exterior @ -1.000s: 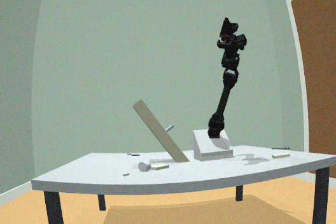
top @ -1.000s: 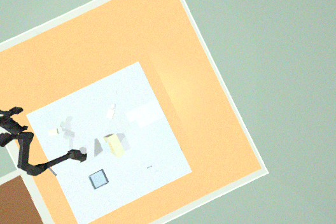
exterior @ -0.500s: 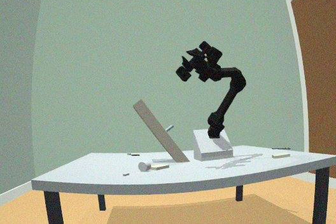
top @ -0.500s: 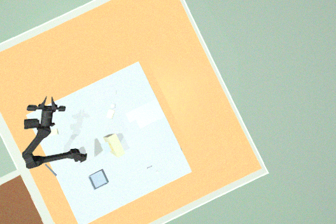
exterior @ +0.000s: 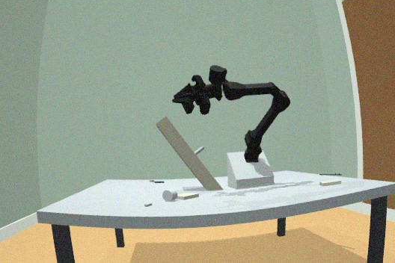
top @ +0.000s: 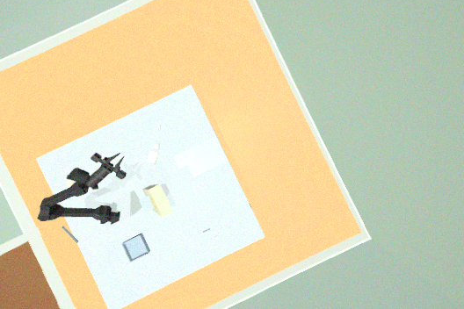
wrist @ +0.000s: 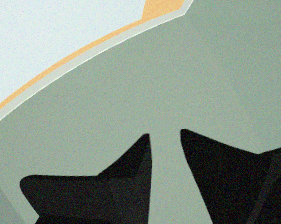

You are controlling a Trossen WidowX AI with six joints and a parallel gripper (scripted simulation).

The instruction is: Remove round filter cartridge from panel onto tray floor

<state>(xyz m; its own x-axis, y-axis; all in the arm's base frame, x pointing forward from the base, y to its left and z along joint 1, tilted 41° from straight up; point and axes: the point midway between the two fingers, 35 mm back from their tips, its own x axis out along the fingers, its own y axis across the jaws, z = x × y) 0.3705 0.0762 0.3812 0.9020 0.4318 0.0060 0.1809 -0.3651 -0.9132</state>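
My gripper tip is now 33 cm to the left of the round white filter cartridge, 13 cm above it and 2 cm past it. From my gripper tip the other things lie so: grey square tray 60 cm to the right, 45 cm behind, 38 cm below; beige service panel 33 cm to the right, 20 cm below, 7 cm behind.
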